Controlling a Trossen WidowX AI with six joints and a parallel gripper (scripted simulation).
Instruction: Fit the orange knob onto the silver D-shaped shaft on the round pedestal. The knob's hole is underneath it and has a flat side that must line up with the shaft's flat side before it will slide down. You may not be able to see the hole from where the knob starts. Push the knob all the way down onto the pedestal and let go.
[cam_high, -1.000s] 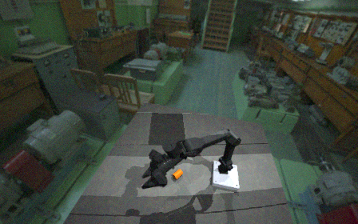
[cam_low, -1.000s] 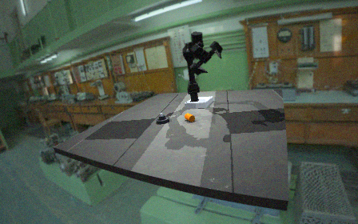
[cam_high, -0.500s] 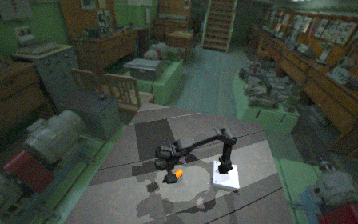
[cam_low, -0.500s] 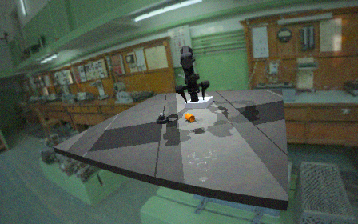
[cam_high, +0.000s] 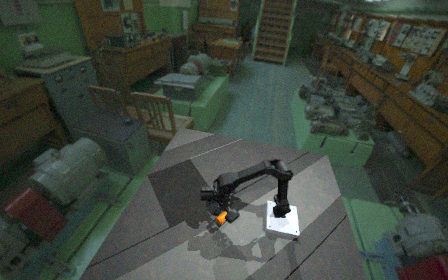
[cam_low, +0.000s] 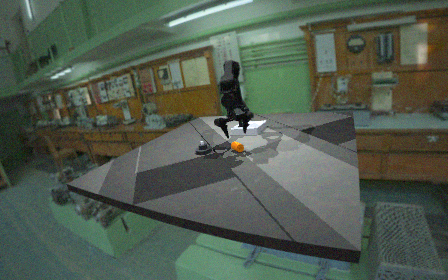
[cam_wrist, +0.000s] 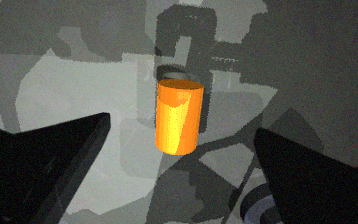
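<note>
The orange knob is 60 mm below my gripper tip. The rest, counted from my gripper tip: silver shaft 20 mm behind, 200 mm to the right, 50 mm below.
</note>
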